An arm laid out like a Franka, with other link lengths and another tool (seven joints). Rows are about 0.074 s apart.
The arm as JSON. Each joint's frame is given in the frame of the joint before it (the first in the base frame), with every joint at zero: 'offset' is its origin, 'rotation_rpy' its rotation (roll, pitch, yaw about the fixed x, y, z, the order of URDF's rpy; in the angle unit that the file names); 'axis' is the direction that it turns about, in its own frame. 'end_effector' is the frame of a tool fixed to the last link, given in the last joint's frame.
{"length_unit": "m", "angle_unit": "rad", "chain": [
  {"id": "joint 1", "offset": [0.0, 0.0, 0.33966], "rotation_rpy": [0.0, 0.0, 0.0], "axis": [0.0, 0.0, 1.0]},
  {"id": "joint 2", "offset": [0.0, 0.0, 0.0], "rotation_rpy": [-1.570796, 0.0, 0.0], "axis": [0.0, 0.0, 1.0]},
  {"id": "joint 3", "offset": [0.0, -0.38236, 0.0], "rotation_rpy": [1.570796, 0.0, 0.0], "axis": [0.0, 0.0, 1.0]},
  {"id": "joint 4", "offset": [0.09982, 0.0, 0.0], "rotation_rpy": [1.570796, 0.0, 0.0], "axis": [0.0, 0.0, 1.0]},
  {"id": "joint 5", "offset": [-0.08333, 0.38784, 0.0], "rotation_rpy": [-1.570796, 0.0, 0.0], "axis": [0.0, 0.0, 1.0]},
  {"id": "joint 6", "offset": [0.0, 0.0, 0.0], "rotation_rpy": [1.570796, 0.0, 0.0], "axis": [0.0, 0.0, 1.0]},
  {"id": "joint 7", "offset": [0.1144, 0.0, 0.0], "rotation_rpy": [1.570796, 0.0, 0.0], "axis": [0.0, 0.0, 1.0]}
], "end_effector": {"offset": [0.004, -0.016, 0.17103], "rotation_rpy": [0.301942, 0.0, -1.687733]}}
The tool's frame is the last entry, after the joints.
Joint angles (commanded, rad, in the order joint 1, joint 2, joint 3, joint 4, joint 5, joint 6, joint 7), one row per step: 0.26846, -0.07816, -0.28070, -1.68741, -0.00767, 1.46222, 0.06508; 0.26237, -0.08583, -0.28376, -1.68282, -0.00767, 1.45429, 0.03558; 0.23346, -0.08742, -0.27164, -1.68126, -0.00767, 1.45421, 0.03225; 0.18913, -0.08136, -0.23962, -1.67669, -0.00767, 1.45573, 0.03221; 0.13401, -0.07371, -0.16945, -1.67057, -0.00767, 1.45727, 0.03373; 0.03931, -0.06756, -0.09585, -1.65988, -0.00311, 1.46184, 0.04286; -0.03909, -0.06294, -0.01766, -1.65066, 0.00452, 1.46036, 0.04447; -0.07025, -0.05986, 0.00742, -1.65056, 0.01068, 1.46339, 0.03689; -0.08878, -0.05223, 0.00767, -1.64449, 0.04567, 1.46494, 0.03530; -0.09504, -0.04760, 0.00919, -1.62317, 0.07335, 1.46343, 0.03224; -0.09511, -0.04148, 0.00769, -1.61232, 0.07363, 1.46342, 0.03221
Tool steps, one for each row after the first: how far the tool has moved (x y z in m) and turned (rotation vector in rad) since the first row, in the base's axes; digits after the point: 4 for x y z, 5 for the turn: -0.0034, -0.0055, 0.0056, 0.00665, -0.00451, 0.02005; -0.0039, -0.0146, 0.0074, 0.00639, -0.00789, 0.00648; -0.0018, -0.0205, 0.0068, 0.00217, -0.00864, -0.00600; 0.0012, -0.0106, 0.0063, -0.00490, -0.00961, 0.00726; 0.0047, -0.0202, 0.0089, -0.00816, -0.01921, -0.02331; 0.0068, -0.0177, 0.0108, -0.00626, -0.02270, -0.02549; 0.0081, -0.0196, 0.0096, -0.00069, -0.02308, -0.02430; 0.0113, -0.0238, 0.0091, 0.03427, -0.02522, -0.04217; 0.0148, -0.0217, 0.0174, 0.06124, -0.04233, -0.04418; 0.0176, -0.0228, 0.0192, 0.06131, -0.04711, -0.04557
